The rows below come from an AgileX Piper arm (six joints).
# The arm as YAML. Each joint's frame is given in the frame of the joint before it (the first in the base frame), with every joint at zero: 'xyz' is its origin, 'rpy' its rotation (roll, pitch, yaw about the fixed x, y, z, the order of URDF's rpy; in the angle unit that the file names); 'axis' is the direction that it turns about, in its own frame. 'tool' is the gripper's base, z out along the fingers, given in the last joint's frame.
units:
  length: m
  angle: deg
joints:
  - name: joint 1
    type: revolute
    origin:
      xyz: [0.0, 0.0, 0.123]
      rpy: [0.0, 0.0, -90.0]
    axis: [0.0, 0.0, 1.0]
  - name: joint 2
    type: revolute
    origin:
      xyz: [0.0, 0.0, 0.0]
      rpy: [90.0, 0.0, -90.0]
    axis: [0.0, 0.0, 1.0]
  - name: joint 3
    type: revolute
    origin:
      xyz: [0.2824, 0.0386, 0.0]
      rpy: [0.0, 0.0, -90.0]
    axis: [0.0, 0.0, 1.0]
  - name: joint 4
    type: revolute
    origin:
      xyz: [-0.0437, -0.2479, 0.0]
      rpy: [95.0, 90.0, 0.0]
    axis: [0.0, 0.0, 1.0]
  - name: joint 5
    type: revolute
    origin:
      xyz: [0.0, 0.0, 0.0]
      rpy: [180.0, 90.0, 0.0]
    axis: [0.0, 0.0, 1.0]
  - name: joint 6
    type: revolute
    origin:
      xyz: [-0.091, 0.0, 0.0]
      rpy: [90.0, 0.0, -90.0]
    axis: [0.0, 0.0, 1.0]
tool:
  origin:
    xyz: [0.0, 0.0, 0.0]
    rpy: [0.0, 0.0, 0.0]
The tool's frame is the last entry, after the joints.
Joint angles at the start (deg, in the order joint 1, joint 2, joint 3, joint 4, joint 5, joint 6):
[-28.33, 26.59, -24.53, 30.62, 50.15, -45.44]
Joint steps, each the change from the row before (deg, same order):
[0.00, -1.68, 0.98, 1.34, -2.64, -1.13]
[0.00, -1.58, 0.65, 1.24, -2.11, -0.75]
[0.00, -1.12, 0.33, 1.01, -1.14, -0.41]
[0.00, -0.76, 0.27, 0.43, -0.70, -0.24]
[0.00, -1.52, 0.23, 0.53, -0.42, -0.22]
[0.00, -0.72, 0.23, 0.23, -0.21, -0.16]
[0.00, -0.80, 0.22, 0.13, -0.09, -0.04]
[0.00, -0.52, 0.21, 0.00, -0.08, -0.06]
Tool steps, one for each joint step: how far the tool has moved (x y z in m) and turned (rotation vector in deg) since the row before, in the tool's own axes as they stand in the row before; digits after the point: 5 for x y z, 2 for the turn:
[0.00057, 0.00071, -0.00112, 1.46, -3.15, -0.52]
[-0.00026, 0.00078, -0.00203, 1.27, -2.88, -0.26]
[-0.00054, 0.00091, -0.00188, 0.63, -1.97, 0.00]
[0.00012, 0.00051, -0.00116, 0.48, -1.11, -0.12]
[0.00009, 0.00172, -0.00319, 0.50, -1.66, -0.34]
[0.00061, 0.00085, -0.00118, 0.21, -0.68, -0.19]
[0.00075, 0.00099, -0.00140, 0.20, -0.62, -0.17]
[0.00085, 0.00059, -0.00072, 0.16, -0.32, -0.18]

